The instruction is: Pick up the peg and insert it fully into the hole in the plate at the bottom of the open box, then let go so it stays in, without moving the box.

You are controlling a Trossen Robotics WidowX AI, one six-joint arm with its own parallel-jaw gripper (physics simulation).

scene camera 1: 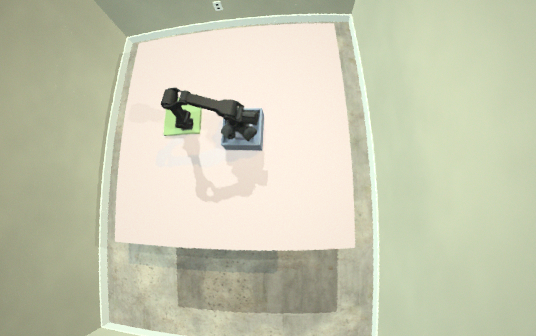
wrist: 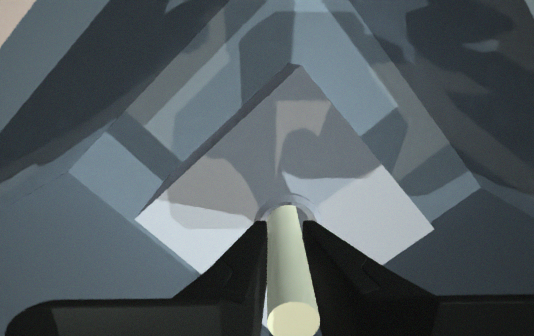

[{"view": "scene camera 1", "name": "blue-grey box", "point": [256,144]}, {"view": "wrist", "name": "my gripper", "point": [284,231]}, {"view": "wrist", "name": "blue-grey box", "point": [106,106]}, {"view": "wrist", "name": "square plate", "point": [288,145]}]
